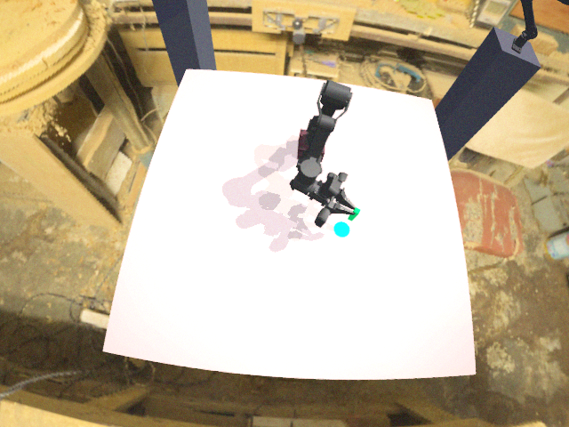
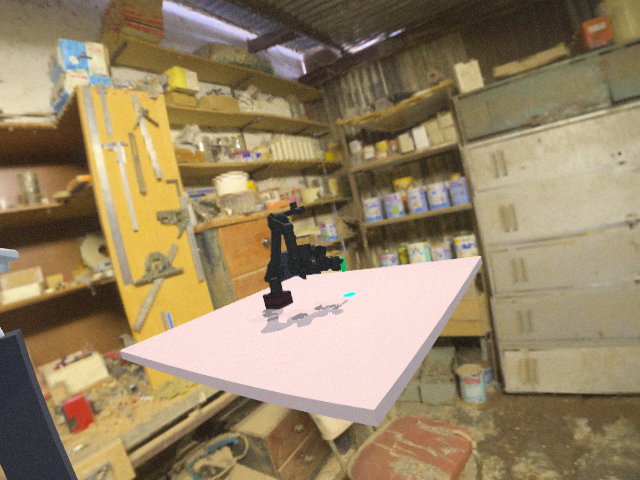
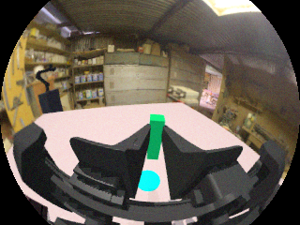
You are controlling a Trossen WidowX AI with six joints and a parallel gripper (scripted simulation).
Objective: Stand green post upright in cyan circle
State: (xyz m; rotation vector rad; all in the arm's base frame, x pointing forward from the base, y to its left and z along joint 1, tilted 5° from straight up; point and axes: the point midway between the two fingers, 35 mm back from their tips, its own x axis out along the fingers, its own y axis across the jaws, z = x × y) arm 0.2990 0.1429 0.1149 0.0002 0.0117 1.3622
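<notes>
Right now the cyan circle is 170 mm below my gripper tip. From my gripper tip the other things lie so: green post: 20 mm below.
</notes>
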